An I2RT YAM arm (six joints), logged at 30 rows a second.
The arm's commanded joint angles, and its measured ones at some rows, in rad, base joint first. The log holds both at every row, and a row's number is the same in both.
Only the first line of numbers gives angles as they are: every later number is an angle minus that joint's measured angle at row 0.
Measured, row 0:
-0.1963, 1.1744, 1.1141, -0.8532, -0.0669, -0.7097
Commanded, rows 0 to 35:
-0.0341, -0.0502, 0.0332, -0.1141, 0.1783, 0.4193
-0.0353, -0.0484, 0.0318, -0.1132, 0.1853, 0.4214
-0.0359, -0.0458, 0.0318, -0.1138, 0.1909, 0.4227
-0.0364, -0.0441, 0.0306, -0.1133, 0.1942, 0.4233
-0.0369, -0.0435, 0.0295, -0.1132, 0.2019, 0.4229
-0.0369, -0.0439, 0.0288, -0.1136, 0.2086, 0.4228
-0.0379, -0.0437, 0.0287, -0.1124, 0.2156, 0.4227
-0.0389, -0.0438, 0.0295, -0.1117, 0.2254, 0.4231
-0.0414, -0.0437, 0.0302, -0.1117, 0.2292, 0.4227
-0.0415, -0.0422, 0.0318, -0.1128, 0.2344, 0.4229
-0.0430, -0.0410, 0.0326, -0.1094, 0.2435, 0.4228
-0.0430, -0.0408, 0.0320, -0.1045, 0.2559, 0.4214
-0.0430, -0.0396, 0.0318, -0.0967, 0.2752, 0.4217
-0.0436, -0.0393, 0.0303, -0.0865, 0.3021, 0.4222
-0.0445, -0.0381, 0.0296, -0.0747, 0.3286, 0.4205
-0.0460, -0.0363, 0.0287, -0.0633, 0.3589, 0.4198
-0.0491, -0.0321, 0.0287, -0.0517, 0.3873, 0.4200
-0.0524, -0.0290, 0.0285, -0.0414, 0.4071, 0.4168
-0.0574, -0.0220, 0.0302, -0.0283, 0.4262, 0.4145
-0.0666, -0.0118, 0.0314, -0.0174, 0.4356, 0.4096
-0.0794, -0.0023, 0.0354, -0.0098, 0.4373, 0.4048
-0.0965, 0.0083, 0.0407, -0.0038, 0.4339, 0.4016
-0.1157, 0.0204, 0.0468, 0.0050, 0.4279, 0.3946
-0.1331, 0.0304, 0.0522, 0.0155, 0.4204, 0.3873
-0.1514, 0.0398, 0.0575, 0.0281, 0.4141, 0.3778
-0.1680, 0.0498, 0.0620, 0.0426, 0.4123, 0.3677
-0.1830, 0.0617, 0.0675, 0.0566, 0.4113, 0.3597
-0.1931, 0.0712, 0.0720, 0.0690, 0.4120, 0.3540
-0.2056, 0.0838, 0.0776, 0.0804, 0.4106, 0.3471
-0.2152, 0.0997, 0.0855, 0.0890, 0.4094, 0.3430
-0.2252, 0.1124, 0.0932, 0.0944, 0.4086, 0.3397
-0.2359, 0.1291, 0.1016, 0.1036, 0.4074, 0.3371
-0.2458, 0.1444, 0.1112, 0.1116, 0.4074, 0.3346
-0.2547, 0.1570, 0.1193, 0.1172, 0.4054, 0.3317
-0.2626, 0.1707, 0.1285, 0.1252, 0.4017, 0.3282
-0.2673, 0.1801, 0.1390, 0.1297, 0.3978, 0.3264
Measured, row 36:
-0.2060, 0.1827, 0.1019, 0.1633, 0.2868, 0.0053
